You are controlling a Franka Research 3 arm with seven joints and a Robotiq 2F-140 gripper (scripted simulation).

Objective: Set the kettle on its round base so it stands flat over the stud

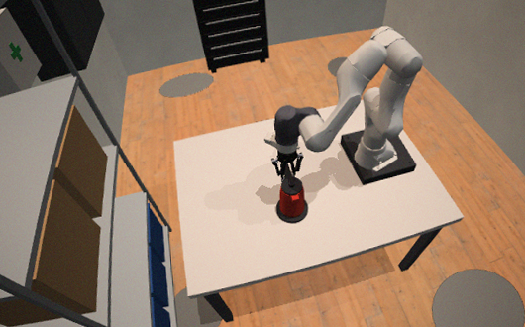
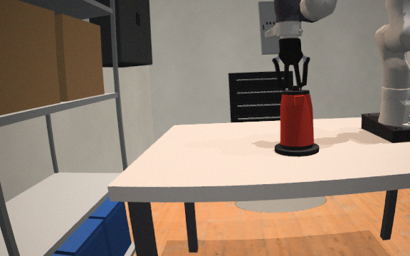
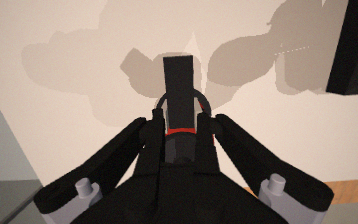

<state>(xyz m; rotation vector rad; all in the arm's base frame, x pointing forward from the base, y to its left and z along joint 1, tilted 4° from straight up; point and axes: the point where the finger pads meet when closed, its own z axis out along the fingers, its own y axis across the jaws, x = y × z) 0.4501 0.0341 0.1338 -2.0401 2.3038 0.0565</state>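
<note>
Right now my hand is 3 cm to the right of the red kettle and 6 cm above it. The rest, counted from my hand: black round base (1 cm ahead, 6 cm to the left, 16 cm below).
</note>
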